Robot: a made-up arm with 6 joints. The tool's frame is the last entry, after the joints.
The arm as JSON. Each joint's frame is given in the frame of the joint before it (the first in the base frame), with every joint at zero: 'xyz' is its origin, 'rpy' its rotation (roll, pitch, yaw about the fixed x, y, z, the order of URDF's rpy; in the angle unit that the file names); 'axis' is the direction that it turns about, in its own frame. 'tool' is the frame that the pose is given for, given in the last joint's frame.
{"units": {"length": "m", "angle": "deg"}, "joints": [
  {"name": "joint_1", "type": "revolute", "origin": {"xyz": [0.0, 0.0, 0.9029], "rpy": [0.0, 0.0, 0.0]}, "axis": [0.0, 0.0, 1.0]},
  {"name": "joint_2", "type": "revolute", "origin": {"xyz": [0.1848, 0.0, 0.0], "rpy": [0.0, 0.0, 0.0]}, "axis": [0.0, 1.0, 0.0]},
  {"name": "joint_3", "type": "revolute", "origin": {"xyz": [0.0, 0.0, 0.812], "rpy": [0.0, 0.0, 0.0]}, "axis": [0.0, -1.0, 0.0]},
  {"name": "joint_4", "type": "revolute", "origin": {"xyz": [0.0, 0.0, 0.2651], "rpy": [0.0, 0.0, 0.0]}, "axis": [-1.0, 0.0, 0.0]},
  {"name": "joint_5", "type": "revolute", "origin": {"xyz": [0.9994, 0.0, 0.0], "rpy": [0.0, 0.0, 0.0]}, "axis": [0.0, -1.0, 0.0]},
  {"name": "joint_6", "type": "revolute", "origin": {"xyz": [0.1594, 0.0, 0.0], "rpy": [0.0, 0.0, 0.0]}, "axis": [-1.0, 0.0, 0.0]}
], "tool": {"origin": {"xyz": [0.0, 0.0, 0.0], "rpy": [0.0, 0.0, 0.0]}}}
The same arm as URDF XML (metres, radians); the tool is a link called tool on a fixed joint. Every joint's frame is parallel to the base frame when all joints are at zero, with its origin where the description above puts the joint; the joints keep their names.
<robot name="arm">
<joint name="joint_1" type="continuous"><parent link="base_link"/><child link="link1"/><origin xyz="0 0 0.9029"/><axis xyz="0 0 1"/></joint>
<joint name="joint_2" type="continuous"><parent link="link1"/><child link="link2"/><origin xyz="0.1848 0 0"/><axis xyz="0 1 0"/></joint>
<joint name="joint_3" type="continuous"><parent link="link2"/><child link="link3"/><origin xyz="0 0 0.812"/><axis xyz="0 -1 0"/></joint>
<joint name="joint_4" type="continuous"><parent link="link3"/><child link="link4"/><origin xyz="0 0 0.2651"/><axis xyz="-1 0 0"/></joint>
<joint name="joint_5" type="continuous"><parent link="link4"/><child link="link5"/><origin xyz="0.9994 0 0"/><axis xyz="0 -1 0"/></joint>
<joint name="joint_6" type="continuous"><parent link="link5"/><child link="link6"/><origin xyz="0.1594 0 0"/><axis xyz="-1 0 0"/></joint>
<joint name="tool_joint" type="fixed"><parent link="link6"/><child link="tool"/><origin xyz="0 0 0"/></joint>
<link name="base_link"/>
<link name="link1"/>
<link name="link2"/>
<link name="link3"/>
<link name="link4"/>
<link name="link5"/>
<link name="link6"/>
<link name="tool"/>
</robot>

